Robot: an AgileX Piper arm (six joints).
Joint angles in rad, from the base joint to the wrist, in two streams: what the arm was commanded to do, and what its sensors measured. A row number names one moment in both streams.
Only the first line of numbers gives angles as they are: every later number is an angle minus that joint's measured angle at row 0.
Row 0, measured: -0.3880, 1.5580, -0.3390, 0.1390, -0.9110, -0.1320
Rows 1 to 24, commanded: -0.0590, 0.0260, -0.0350, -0.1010, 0.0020, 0.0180; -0.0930, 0.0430, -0.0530, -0.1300, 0.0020, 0.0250; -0.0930, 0.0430, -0.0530, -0.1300, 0.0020, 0.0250; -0.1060, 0.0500, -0.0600, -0.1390, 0.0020, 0.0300; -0.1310, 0.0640, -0.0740, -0.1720, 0.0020, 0.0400; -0.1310, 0.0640, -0.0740, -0.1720, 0.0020, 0.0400; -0.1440, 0.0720, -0.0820, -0.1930, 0.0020, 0.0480; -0.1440, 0.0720, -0.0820, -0.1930, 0.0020, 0.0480; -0.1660, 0.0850, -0.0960, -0.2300, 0.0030, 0.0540; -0.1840, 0.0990, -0.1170, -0.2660, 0.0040, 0.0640; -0.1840, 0.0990, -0.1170, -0.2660, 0.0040, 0.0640; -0.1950, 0.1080, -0.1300, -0.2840, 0.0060, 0.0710; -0.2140, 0.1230, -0.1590, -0.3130, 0.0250, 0.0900; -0.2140, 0.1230, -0.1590, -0.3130, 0.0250, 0.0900; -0.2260, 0.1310, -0.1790, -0.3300, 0.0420, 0.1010; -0.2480, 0.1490, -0.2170, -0.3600, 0.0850, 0.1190; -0.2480, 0.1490, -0.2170, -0.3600, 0.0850, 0.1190; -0.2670, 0.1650, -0.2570, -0.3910, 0.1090, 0.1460; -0.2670, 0.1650, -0.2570, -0.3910, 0.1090, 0.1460; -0.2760, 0.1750, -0.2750, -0.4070, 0.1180, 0.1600; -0.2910, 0.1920, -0.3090, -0.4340, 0.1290, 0.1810; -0.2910, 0.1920, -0.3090, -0.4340, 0.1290, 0.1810; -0.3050, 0.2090, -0.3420, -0.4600, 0.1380, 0.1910; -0.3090, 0.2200, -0.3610, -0.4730, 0.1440, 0.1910
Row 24, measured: -0.2910, 0.2000, -0.3140, -0.4260, 0.1250, 0.1760
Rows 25 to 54, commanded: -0.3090, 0.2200, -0.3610, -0.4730, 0.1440, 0.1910; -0.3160, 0.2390, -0.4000, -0.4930, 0.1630, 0.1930; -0.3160, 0.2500, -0.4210, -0.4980, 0.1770, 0.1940; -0.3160, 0.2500, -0.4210, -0.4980, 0.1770, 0.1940; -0.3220, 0.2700, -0.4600, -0.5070, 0.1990, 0.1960; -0.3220, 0.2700, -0.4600, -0.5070, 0.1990, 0.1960; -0.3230, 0.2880, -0.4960, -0.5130, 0.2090, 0.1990; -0.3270, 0.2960, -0.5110, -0.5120, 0.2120, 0.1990; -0.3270, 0.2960, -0.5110, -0.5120, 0.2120, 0.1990; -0.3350, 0.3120, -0.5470, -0.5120, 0.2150, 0.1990; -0.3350, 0.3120, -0.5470, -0.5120, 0.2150, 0.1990; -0.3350, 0.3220, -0.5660, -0.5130, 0.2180, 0.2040; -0.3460, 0.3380, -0.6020, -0.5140, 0.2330, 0.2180; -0.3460, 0.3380, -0.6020, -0.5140, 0.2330, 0.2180; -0.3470, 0.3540, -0.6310, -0.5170, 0.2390, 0.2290; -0.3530, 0.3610, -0.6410, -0.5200, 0.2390, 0.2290; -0.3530, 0.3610, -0.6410, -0.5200, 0.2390, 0.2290; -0.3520, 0.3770, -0.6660, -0.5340, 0.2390, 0.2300; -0.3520, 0.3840, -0.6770, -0.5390, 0.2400, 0.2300; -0.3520, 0.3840, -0.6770, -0.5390, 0.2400, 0.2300; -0.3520, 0.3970, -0.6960, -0.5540, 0.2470, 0.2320; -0.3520, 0.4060, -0.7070, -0.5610, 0.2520, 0.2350; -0.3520, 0.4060, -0.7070, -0.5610, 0.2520, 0.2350; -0.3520, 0.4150, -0.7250, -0.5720, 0.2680, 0.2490; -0.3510, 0.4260, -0.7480, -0.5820, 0.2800, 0.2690; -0.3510, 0.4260, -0.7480, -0.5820, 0.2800, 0.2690; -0.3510, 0.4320, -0.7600, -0.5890, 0.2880, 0.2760; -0.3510, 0.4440, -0.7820, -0.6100, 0.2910, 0.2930; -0.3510, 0.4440, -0.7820, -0.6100, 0.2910, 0.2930; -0.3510, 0.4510, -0.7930, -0.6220, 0.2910, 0.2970
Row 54, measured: -0.3640, 0.4350, -0.7500, -0.5550, 0.3330, 0.2790
